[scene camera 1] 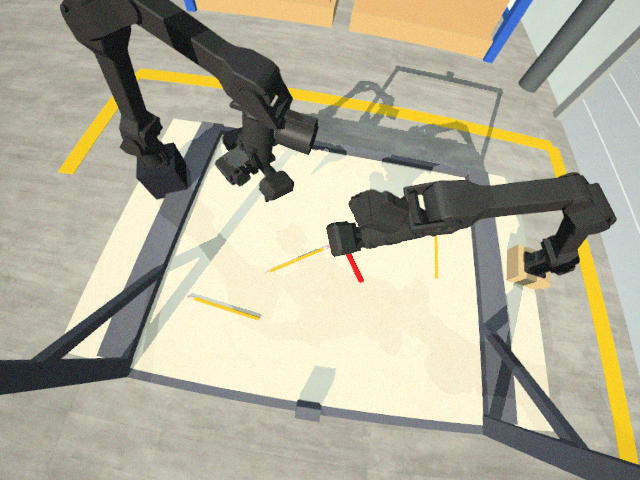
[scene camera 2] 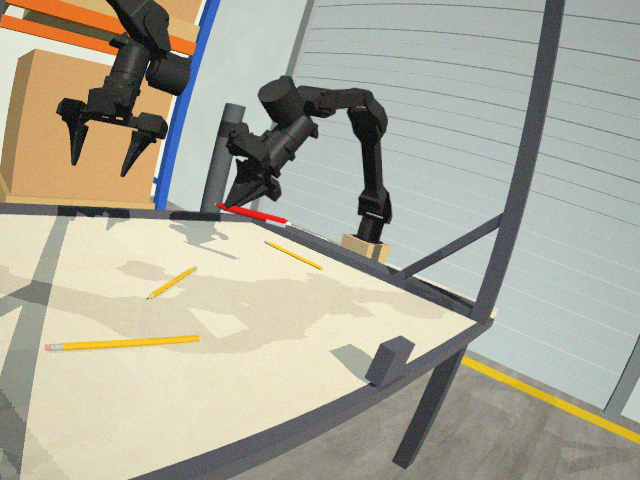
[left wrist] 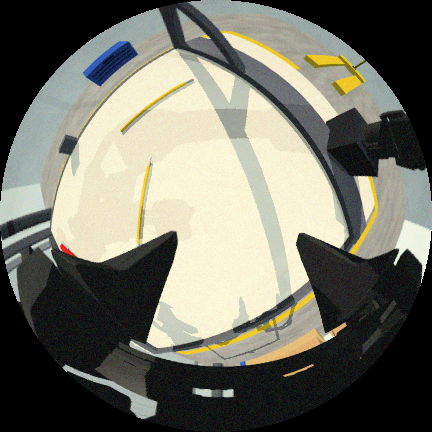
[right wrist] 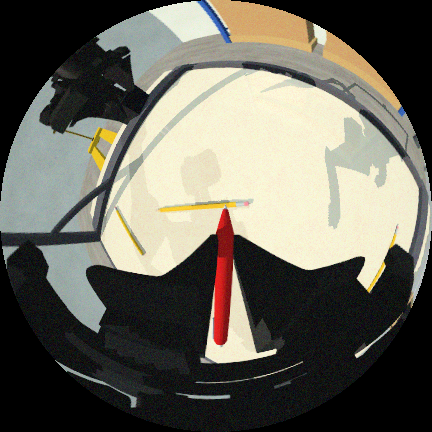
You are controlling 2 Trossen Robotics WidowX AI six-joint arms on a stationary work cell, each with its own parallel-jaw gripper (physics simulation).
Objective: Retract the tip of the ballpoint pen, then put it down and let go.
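Frame: origin at the left arm's base, x ahead, y left, z up, level; metres.
Seen in the pictures: left gripper, between the fingertips: (scene camera 1: 256, 187) (scene camera 2: 97, 171) (left wrist: 240, 238) (right wrist: 128, 101); right gripper, between the fingertips: (scene camera 2: 227, 208) (right wrist: 224, 240); left arm's base, origin of its link: (scene camera 1: 155, 159) (left wrist: 368, 140) (right wrist: 119, 99); right arm's base, origin of its link: (scene camera 1: 534, 264) (scene camera 2: 368, 239).
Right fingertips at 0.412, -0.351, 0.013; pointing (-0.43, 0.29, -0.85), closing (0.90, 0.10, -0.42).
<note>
Pixels of each thing's top centre, then the offset from my right fingertips to it, as dx, dy, dz.
- red ballpoint pen, centre of its top: (right wrist: 217, 299) (scene camera 2: 252, 209) (left wrist: 72, 260) (scene camera 1: 350, 256) +0.005, -0.043, +0.009
- yellow pencil, centre of its top: (scene camera 2: 174, 278) (right wrist: 190, 206) (left wrist: 139, 207) (scene camera 1: 297, 258) -0.100, +0.020, -0.111
- dark block, centre of its top: (scene camera 2: 397, 342) (scene camera 1: 308, 413) (left wrist: 61, 143) -0.163, -0.323, -0.063
A red ballpoint pen (scene camera 1: 355, 268) (scene camera 2: 258, 213) (left wrist: 67, 250) (right wrist: 223, 295) is held above the table, slightly tilted, with its shadow on the table below in scene camera 2. My right gripper (scene camera 2: 227, 206) (right wrist: 224, 240) is shut on it near its tapered front. A small grey tip shows beyond the red cone in the right wrist view. The clip and pale button are at the other end, away from the fingertips' grip. My left gripper (scene camera 2: 98, 169) (left wrist: 240, 238) is open and empty, high over the far left of the table, well apart from the pen.
One yellow pencil (scene camera 1: 297, 259) (scene camera 2: 172, 282) (left wrist: 144, 200) (right wrist: 197, 206) lies mid-table. A second (scene camera 1: 224, 307) (scene camera 2: 122, 343) (left wrist: 155, 102) lies nearer the front left, a third (scene camera 1: 436, 256) (scene camera 2: 293, 255) toward the right edge. A dark block (scene camera 1: 308, 409) (scene camera 2: 388, 361) sits on the front rim.
</note>
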